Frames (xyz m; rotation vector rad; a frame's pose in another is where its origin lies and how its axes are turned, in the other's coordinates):
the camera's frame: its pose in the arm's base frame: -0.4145 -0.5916 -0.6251 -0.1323 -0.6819 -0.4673
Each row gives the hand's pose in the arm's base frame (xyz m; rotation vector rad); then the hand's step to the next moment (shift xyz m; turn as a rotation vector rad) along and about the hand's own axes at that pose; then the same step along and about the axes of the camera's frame.
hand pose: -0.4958 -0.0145 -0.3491 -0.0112 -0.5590 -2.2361
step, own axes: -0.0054 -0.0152 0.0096 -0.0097 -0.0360 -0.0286
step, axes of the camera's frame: -0.0111 0.0105 0.0109 -0.0423 0.0064 -0.0194
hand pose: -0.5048 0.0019 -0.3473 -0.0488 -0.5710 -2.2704
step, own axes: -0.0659 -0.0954 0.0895 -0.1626 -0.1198 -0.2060
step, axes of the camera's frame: -0.0559 0.1093 0.0798 -0.1653 0.1042 -0.2122
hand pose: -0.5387 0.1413 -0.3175 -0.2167 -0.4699 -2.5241
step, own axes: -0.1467 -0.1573 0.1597 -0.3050 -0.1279 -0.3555
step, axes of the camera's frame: -0.0234 0.2495 0.0946 -0.2132 0.1655 -0.4037
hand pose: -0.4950 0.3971 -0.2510 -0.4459 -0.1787 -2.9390
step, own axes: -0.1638 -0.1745 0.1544 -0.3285 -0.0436 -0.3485
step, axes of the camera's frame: 0.0837 0.2712 0.0239 -0.1528 0.1141 -0.4415
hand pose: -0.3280 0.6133 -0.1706 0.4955 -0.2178 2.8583
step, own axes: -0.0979 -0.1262 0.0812 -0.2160 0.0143 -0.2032
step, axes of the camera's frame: 0.1021 0.1460 -0.0188 -0.0727 0.0334 -0.2859
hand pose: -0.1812 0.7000 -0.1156 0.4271 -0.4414 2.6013
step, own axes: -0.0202 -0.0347 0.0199 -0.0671 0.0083 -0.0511
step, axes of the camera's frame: 0.0326 0.0304 -0.0041 -0.0129 0.0042 -0.0837
